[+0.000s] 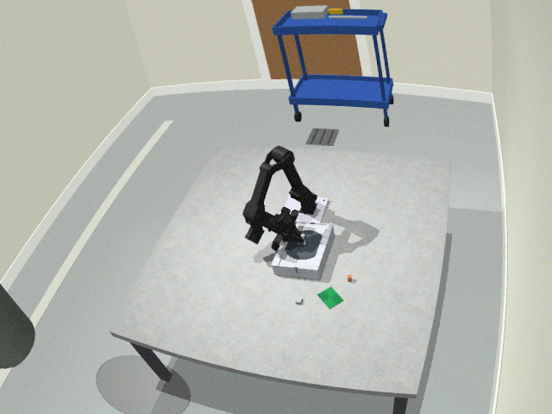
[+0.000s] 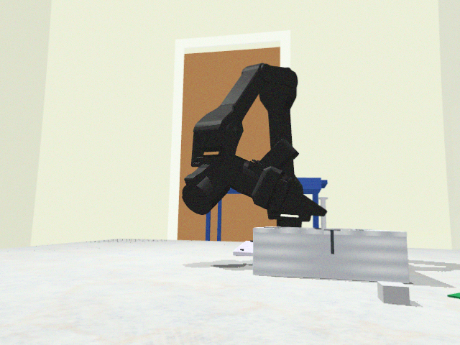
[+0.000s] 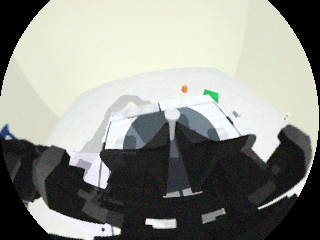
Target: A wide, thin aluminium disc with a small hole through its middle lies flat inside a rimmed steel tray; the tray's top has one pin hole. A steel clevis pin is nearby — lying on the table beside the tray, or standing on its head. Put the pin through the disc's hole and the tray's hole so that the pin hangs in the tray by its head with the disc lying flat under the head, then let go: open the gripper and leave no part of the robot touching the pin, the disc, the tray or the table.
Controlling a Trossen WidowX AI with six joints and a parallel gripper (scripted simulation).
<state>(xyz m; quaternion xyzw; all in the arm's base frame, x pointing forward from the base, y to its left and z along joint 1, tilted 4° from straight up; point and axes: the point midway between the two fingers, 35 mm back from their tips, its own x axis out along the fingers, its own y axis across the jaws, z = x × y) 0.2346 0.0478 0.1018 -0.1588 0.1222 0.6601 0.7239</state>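
My gripper tip is now right at the steel clevis pin. Also, from my gripper tip: dark aluminium disc: 30 mm below; small orange cube: 210 mm to the left, 100 mm ahead, 70 mm below; rimmed steel tray: 40 mm below, 10 mm to the right.
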